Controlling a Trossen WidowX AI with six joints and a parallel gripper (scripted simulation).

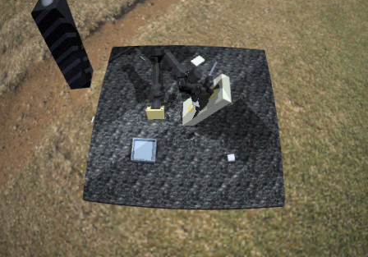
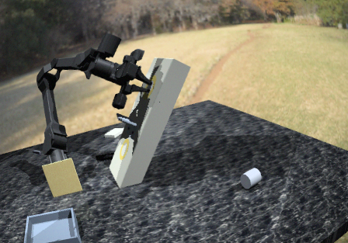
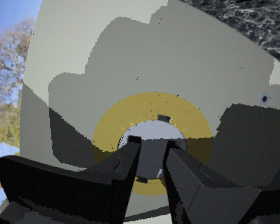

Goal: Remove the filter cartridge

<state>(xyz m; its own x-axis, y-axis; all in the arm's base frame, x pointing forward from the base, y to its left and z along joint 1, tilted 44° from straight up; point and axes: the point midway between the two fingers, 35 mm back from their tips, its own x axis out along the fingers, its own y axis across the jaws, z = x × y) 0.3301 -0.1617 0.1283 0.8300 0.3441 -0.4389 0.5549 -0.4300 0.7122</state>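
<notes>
My gripper tip is 1 cm short of the round filter cartridge and 1 cm above it. Round my gripper tip: cream service panel: 4 cm behind, 8 cm below; then light-blue tray: 44 cm behind, 25 cm to the right, 24 cm below; then flat white block: 5 cm behind, 48 cm to the left, 24 cm below.
</notes>
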